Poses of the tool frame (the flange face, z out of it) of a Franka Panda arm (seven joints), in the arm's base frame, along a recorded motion.
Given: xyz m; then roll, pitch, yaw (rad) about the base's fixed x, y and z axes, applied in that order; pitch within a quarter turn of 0, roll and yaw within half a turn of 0.
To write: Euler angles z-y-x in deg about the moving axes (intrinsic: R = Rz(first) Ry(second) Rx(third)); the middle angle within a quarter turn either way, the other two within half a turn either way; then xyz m. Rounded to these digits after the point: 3 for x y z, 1 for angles.
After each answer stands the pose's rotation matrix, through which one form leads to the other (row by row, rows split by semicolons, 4 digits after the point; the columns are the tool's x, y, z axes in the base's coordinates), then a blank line. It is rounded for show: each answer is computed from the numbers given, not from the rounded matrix.
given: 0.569 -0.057 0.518 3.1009 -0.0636 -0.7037
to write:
-40.3 -3.6 177.7 0.569 -0.057 0.518
0.7609 -0.6485 0.0221; -0.6457 -0.7601 -0.0721; 0.0636 0.0406 -0.9972

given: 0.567 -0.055 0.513 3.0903 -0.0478 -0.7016
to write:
-40.2 -2.7 177.1 0.567 -0.055 0.513
0.7629 -0.6465 0.0034; -0.6447 -0.7612 -0.0700; 0.0478 0.0512 -0.9975

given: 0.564 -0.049 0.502 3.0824 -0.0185 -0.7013
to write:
-40.2 -1.1 176.6 0.564 -0.049 0.502
0.7639 -0.6449 -0.0241; -0.6451 -0.7620 -0.0571; 0.0185 0.0591 -0.9981

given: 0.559 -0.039 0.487 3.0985 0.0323 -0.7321
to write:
-41.9 1.9 177.5 0.559 -0.039 0.487
0.7434 -0.6668 -0.0528; -0.6681 -0.7440 -0.0105; -0.0323 0.0431 -0.9986

